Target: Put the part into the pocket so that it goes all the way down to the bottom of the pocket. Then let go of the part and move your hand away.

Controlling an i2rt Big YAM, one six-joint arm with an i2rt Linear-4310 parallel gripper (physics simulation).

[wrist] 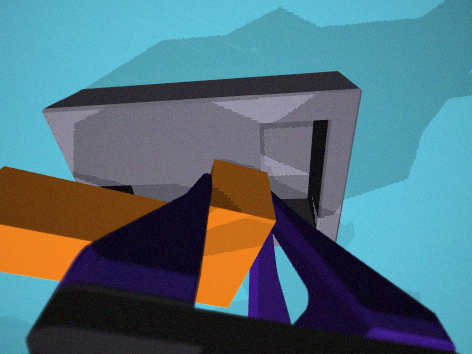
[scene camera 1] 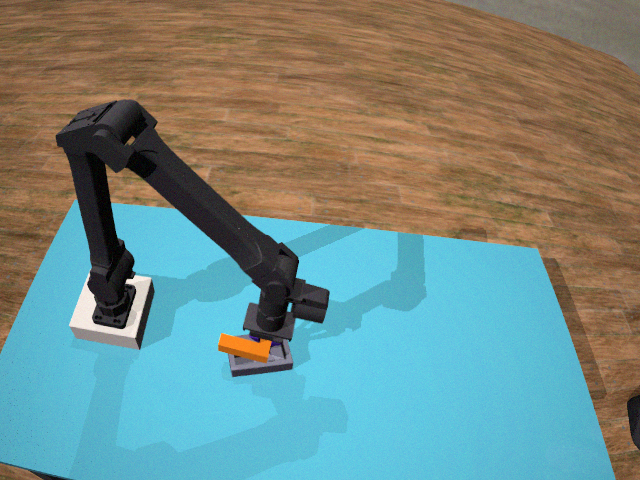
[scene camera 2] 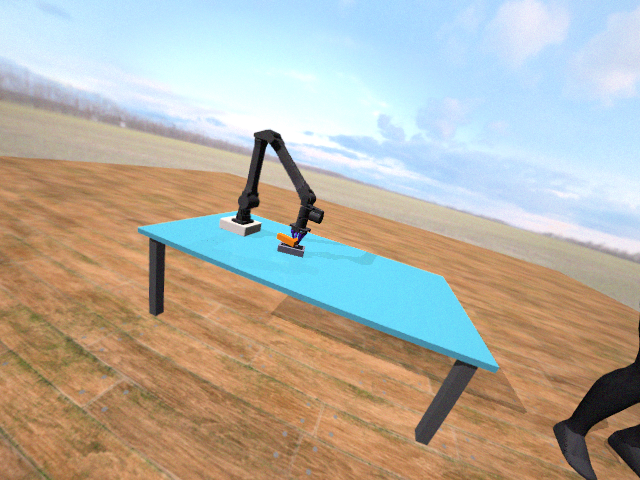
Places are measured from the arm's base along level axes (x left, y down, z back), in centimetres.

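Pixels of known places: gripper, fingertip midpoint: [wrist: 233, 192] [scene camera 1: 265, 343] [scene camera 2: 295, 243]; arm's base at its link origin: [scene camera 1: 115, 306] [scene camera 2: 242, 221].
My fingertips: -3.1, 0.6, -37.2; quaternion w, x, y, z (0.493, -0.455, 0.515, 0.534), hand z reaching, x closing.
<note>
Ahead of a thing's pixels: the offset from my fingertips to its middle, as dx, dy, dz. "*": to the spot under its first point. Level surfaces: height alone.
The orange part {-1.4, -1.4, +4.4} [scene camera 1: 244, 348] [scene camera 2: 285, 239] [wrist: 45, 210] has a long bar and a shorter arm at one end. My gripper [scene camera 1: 264, 341] [scene camera 2: 297, 236] [wrist: 233, 192] is shut on the short arm, with the purple fingers on either side. The grey block {-1.1, +3.2, +1.3} [scene camera 1: 262, 369] [scene camera 2: 290, 250] [wrist: 345, 125] lies on the table under the gripper. Its pocket {* +0.8, +4.5, -2.8} [wrist: 287, 145] shows in the wrist view beyond the held arm, partly hidden by the part and fingers. The long bar is above the block and sticks out past its left end in scene camera 1. Whether the part touches the block is unclear.
The arm's white base [scene camera 1: 111, 335] [scene camera 2: 248, 228] stands on the blue table {dy +5.0} [scene camera 1: 439, 361] [scene camera 2: 361, 289], left of the block. A person's dark legs [scene camera 2: 584, 408] show beyond the table's right end. Shadows of the arm fall around the block.
</note>
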